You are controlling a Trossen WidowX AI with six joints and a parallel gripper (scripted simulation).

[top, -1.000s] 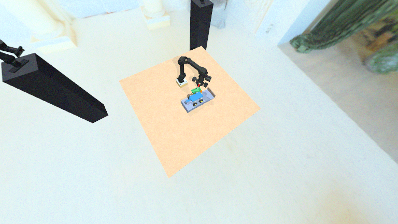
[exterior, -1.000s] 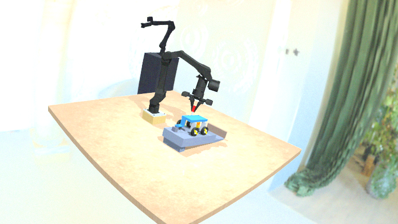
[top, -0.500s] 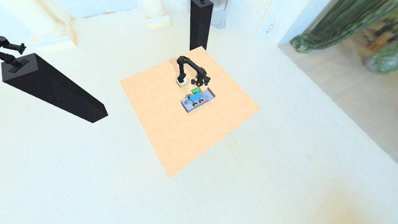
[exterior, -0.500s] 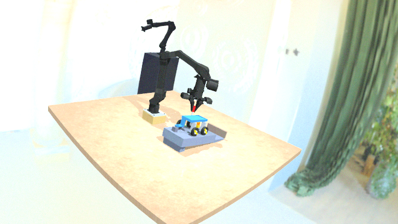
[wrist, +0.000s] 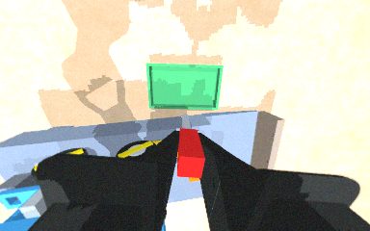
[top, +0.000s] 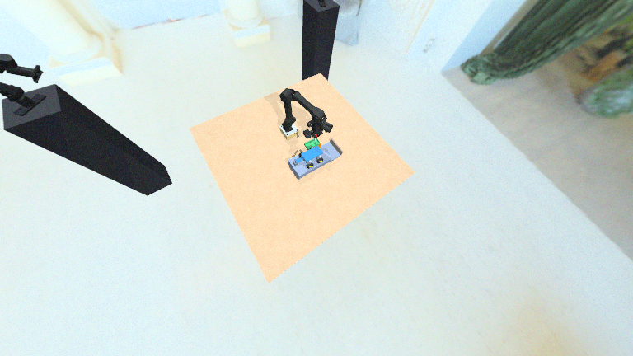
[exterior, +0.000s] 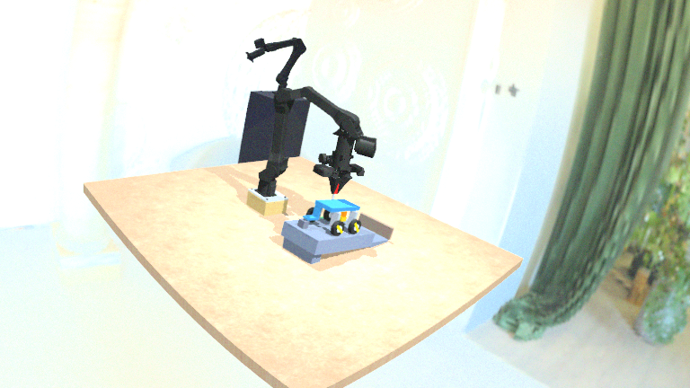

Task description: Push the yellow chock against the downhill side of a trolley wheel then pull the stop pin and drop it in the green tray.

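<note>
The green tray lies 20 mm behind my gripper tip and 140 mm below it. The rest, counted from my gripper tip: blue-topped trolley: 100 mm ahead, 110 mm to the right, 20 mm below; yellow chock: 60 mm ahead, 20 mm to the right, 50 mm below; red-headed stop pin: right at my gripper tip.
</note>
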